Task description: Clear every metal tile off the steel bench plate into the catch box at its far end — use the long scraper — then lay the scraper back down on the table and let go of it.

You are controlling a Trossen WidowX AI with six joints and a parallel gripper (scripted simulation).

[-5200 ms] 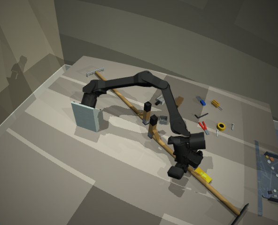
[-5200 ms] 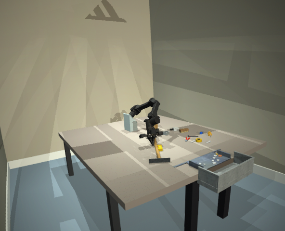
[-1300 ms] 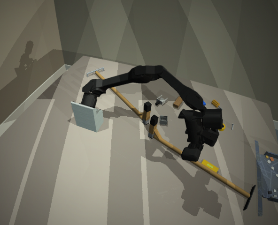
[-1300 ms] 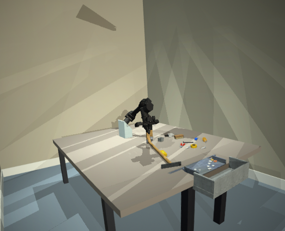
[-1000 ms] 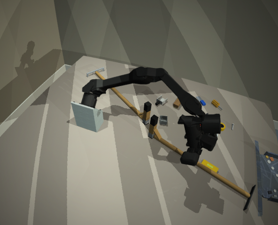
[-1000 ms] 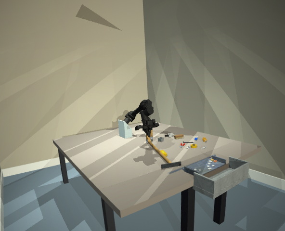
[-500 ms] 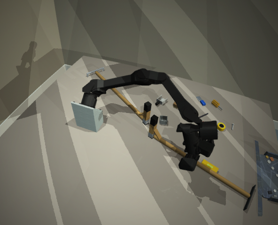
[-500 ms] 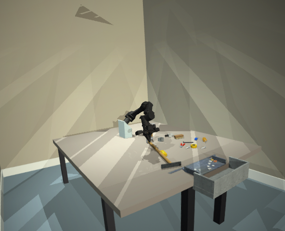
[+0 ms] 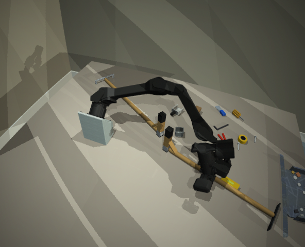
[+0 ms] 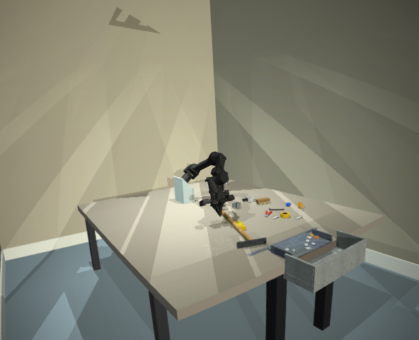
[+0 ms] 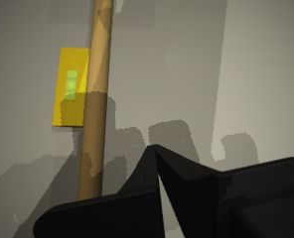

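My gripper tip is 50 mm to the right of the long scraper, 30 mm short of it and 10 mm below it. From my gripper tip the other things lie so: yellow tape roll 350 mm to the left, 130 mm ahead, 40 mm below; then small grey box 270 mm to the left, 200 mm behind, 40 mm below; then yellow spirit level 90 mm ahead, 60 mm to the left, 40 mm below.
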